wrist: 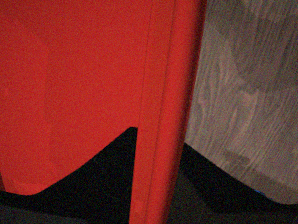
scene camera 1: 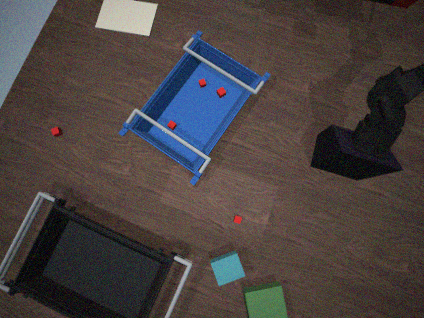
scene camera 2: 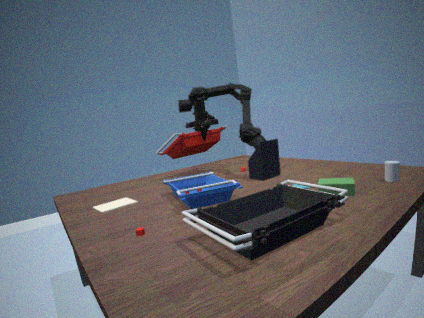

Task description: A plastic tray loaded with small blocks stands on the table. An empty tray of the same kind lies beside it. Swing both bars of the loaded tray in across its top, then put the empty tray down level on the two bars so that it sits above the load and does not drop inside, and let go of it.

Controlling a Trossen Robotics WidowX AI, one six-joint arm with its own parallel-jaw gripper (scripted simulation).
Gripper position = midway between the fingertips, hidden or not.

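From scene camera 1 I can see a cyan block (scene camera 1: pixel 227 267), and scene camera 2 gives me a red tray (scene camera 2: pixel 186 144). On the wrist view there's my gripper (wrist: pixel 147 139), and the tray's there too (wrist: pixel 80 80), but the cyan block is out of frame in the wrist view.
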